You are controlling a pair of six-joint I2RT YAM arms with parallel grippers.
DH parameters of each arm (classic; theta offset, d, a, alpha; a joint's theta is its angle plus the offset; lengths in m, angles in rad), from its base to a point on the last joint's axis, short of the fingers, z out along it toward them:
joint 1: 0 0.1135 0.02 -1.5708
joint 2: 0 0 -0.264 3.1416
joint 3: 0.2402 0 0.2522 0
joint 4: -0.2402 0 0.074 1.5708
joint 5: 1.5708 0 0 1.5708
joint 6: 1.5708 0.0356 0 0
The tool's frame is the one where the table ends.
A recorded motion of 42 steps. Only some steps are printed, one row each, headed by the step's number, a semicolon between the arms.
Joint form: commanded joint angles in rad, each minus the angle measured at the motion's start. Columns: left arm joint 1, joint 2, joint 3, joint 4, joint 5, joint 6; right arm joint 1, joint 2, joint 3, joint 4, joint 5, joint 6.
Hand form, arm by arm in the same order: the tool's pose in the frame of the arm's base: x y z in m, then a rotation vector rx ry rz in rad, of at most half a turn. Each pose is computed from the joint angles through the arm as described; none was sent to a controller.
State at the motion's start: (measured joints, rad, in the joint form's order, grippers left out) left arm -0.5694 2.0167 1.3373 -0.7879 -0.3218 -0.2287; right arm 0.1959 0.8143 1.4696 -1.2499 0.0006 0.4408
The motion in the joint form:
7: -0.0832 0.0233 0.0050 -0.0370 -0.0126 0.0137; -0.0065 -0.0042 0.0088 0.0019 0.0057 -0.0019
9: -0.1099 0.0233 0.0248 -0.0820 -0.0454 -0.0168; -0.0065 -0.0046 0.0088 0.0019 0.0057 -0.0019
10: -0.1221 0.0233 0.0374 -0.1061 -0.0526 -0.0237; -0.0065 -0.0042 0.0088 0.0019 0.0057 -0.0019
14: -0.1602 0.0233 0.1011 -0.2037 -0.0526 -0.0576; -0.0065 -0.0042 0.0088 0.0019 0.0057 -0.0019
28: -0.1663 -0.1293 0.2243 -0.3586 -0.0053 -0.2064; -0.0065 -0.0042 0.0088 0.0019 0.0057 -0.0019
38: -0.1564 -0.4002 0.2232 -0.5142 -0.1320 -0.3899; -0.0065 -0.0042 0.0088 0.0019 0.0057 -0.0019
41: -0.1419 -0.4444 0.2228 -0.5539 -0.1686 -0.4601; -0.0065 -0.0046 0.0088 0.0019 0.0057 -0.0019
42: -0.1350 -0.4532 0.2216 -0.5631 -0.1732 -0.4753; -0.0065 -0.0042 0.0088 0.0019 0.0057 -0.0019
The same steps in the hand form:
7: 0.3017 -0.2159 0.1301 0.6241 2.8613 0.4188; 0.0833 0.0157 0.4436 0.2740 2.1547 0.3563
9: 0.2961 -0.2227 0.1349 0.6224 2.8535 0.4704; 0.0832 0.0157 0.4436 0.2739 2.1543 0.3564
10: 0.2936 -0.2261 0.1378 0.6333 2.8526 0.4853; 0.0833 0.0157 0.4436 0.2740 2.1547 0.3563
14: 0.2866 -0.2388 0.1527 0.6518 2.8638 0.5021; 0.0833 0.0157 0.4436 0.2740 2.1547 0.3563
28: 0.2776 -0.2358 0.2356 0.4056 2.8339 0.3158; 0.0833 0.0157 0.4436 0.2740 2.1547 0.3563
38: 0.2365 -0.1890 0.3198 0.0776 2.6790 0.3059; 0.0833 0.0157 0.4436 0.2740 2.1547 0.3563
41: 0.2297 -0.1758 0.3316 -0.0423 2.6459 0.3208; 0.0832 0.0157 0.4436 0.2739 2.1543 0.3564
42: 0.2287 -0.1722 0.3335 -0.0716 2.6422 0.3240; 0.0833 0.0157 0.4436 0.2740 2.1547 0.3563

